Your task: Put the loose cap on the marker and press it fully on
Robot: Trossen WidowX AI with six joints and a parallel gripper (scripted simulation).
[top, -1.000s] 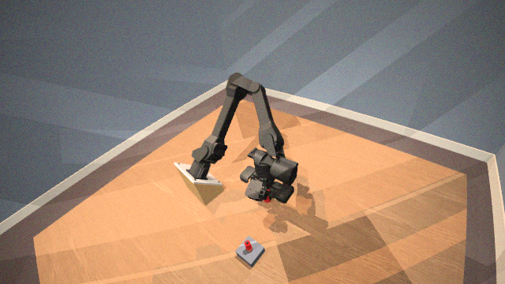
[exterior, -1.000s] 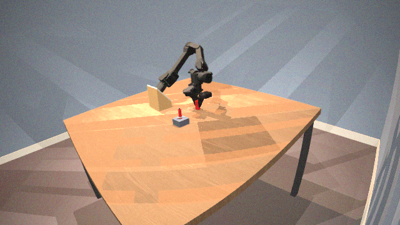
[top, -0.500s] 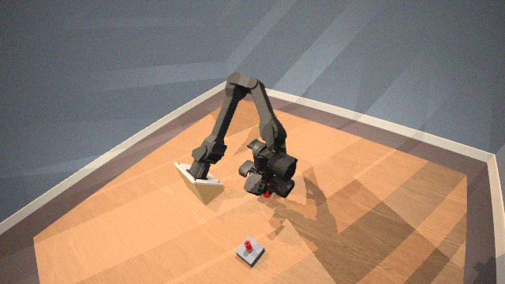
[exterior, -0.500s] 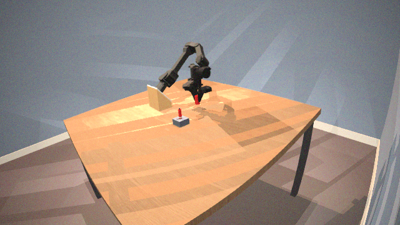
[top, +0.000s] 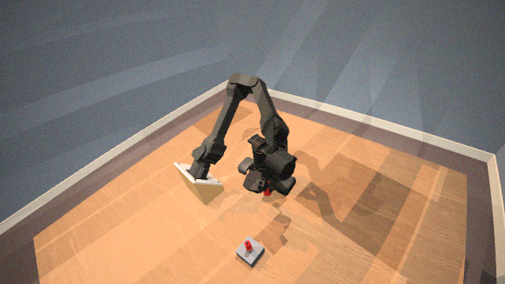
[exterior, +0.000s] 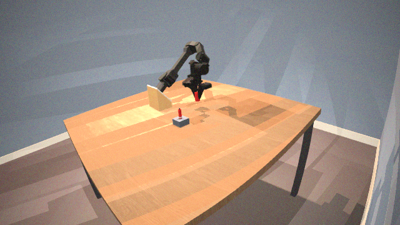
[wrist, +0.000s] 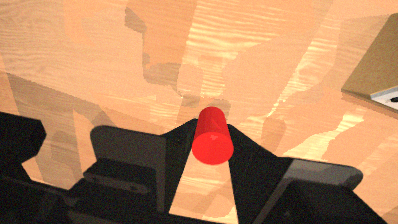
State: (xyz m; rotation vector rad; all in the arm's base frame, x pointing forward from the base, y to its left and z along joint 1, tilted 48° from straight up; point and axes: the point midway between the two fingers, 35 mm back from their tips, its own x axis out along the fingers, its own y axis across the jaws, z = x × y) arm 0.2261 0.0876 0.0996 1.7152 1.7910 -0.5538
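My gripper tip is 180 mm to the left of the red marker, 80 mm short of it and 10 mm above it. From my gripper tip the other things lie so: block 180 mm to the right, 80 mm ahead, 60 mm below; then red cap 10 mm above.
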